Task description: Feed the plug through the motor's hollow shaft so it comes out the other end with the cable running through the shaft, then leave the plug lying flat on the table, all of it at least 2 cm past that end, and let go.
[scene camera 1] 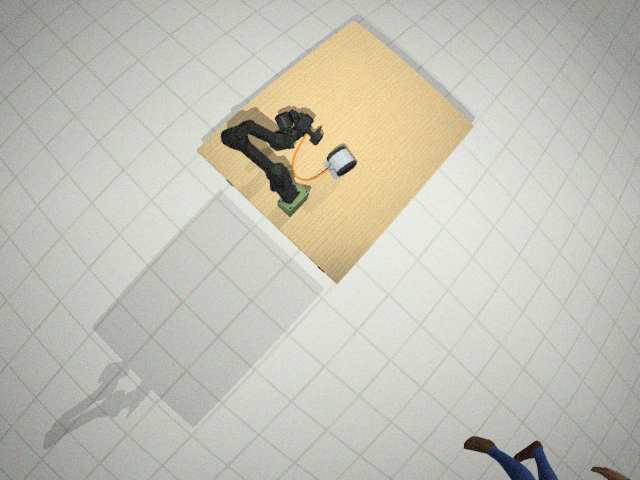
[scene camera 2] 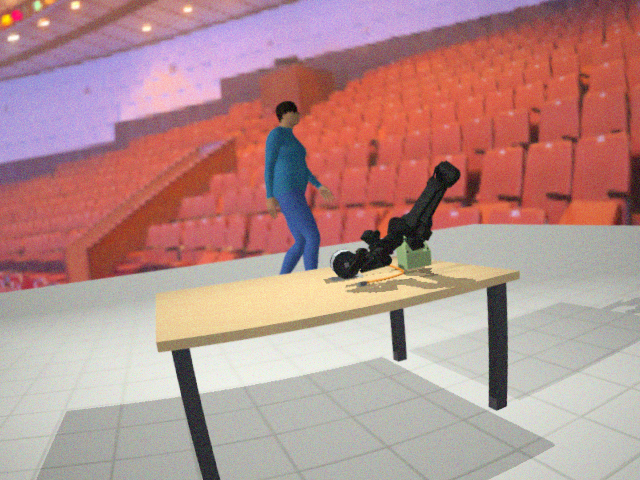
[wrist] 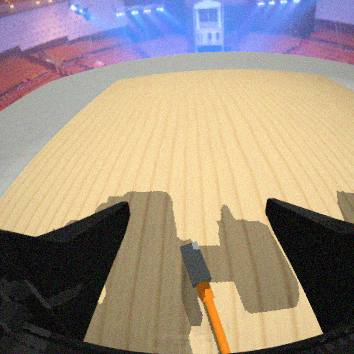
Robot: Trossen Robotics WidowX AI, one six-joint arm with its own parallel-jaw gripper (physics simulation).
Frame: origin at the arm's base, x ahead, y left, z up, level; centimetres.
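Seen in the pictures: gripper, fingertip midpoint: (scene camera 2: pixel 354 271) (wrist: pixel 197 207); arm's base, origin of the base link: (scene camera 1: pixel 290 197) (scene camera 2: pixel 414 242).
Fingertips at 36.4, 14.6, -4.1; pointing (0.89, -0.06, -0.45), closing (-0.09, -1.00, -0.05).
Observation:
Offsets run from my fingertips to a thing's middle, as dx, dy, dz. Level surfaces: height alone.
The motor {-8.5, -21.7, -0.1} (scene camera 1: pixel 341 160) (scene camera 2: pixel 341 264), a light grey cylinder with black ends, lies on its side on the table. The plug {-2.2, +0.6, -4.5} (scene camera 2: pixel 363 283) (wrist: pixel 196 265) is a dark grey block with a small pale tip, lying on the table at the end of the orange cable (scene camera 1: pixel 294 164) (scene camera 2: pixel 385 277) (wrist: pixel 216 322). The cable curves from the plug to a light tab at the motor's side. The plug is outside the shaft. My gripper (scene camera 1: pixel 315 131) (wrist: pixel 197 207) is open and empty. In the wrist view the plug shows between the fingers, apart from both. The shaft's openings are not clear.
The wooden table {dz -5.2} (scene camera 1: pixel 382 87) (scene camera 2: pixel 232 304) (wrist: pixel 215 130) carries the arm's green base (scene camera 1: pixel 293 202) (scene camera 2: pixel 414 257), near one edge. The cable's bend lies between base and motor. Arm shadows fall around the plug. A person (scene camera 2: pixel 292 170) stands on the floor beyond the table.

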